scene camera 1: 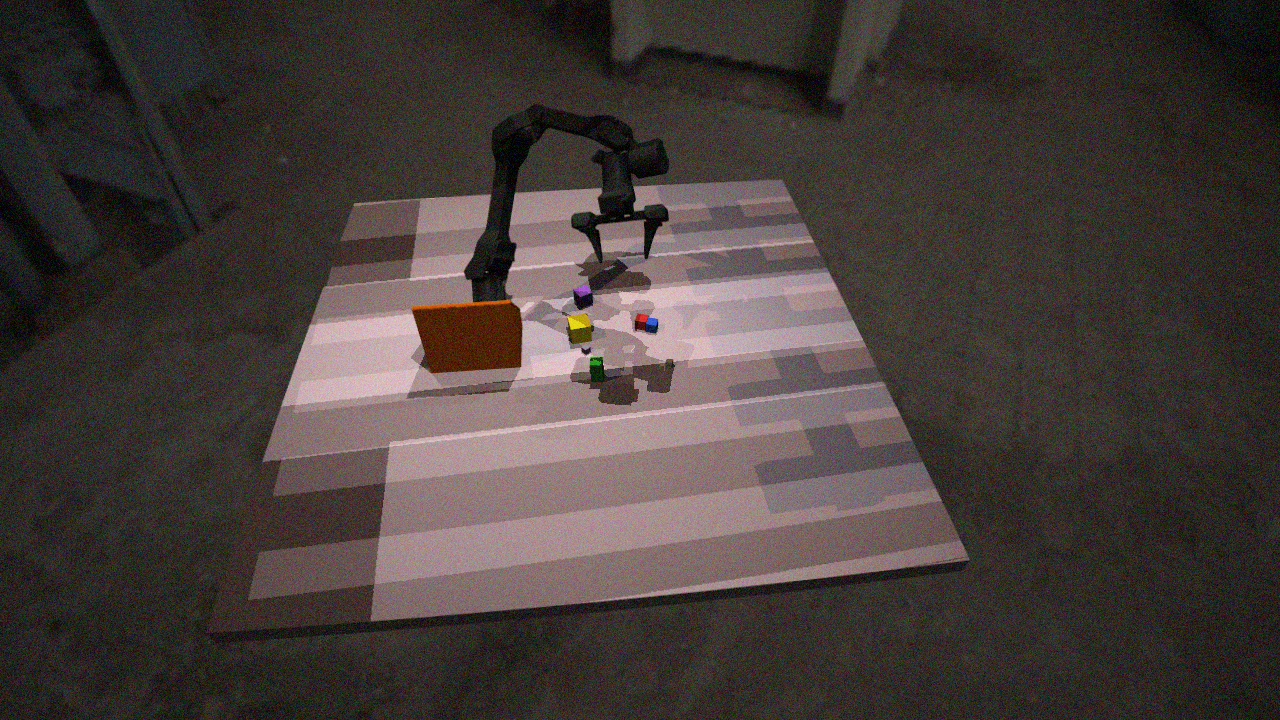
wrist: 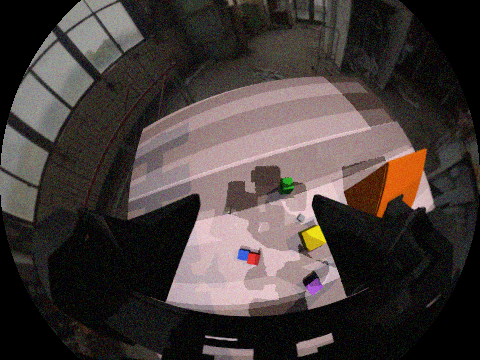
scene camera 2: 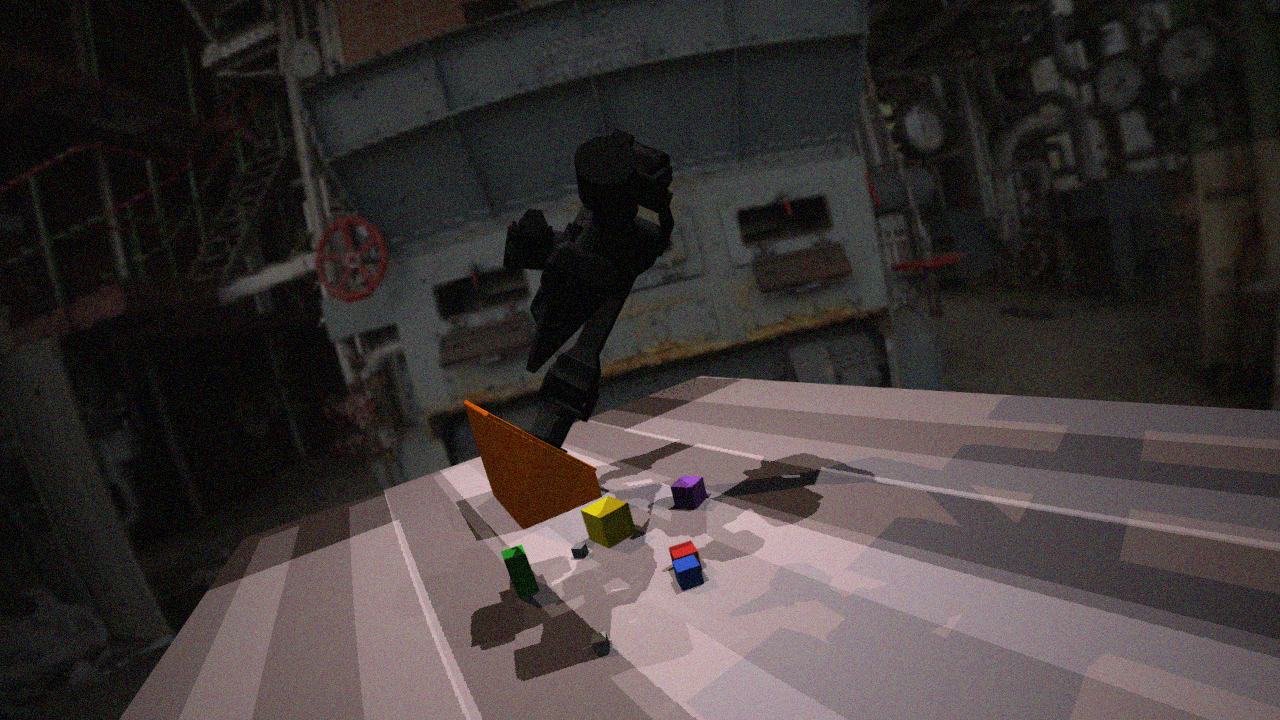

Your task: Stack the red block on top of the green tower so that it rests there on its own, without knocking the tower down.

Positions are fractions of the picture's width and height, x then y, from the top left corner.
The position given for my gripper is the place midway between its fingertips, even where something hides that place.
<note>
My gripper (scene camera 2: 0.42, 0.51) is open, with nothing in its grasp. I also see a blue block (scene camera 2: 0.54, 0.80).
My gripper shows as well in the wrist view (wrist: 0.54, 0.56).
</note>
